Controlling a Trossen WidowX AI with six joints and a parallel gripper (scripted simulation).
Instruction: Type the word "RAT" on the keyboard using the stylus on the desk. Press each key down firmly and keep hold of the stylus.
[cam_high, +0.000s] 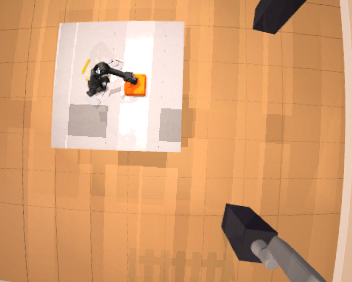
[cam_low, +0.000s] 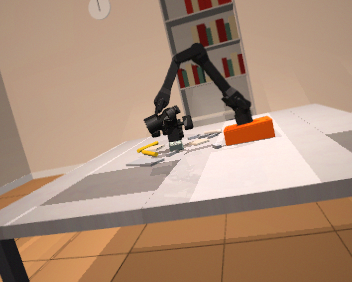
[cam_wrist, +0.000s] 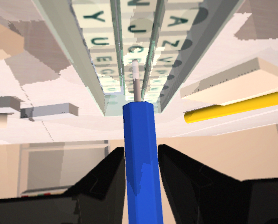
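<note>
The R key is 60 mm below my gripper tip. Also, from my gripper tip: white block: 140 mm ahead, 40 mm to the right, 60 mm below; then grey stylus tip: 50 mm below; then blue stylus: 10 mm below.
</note>
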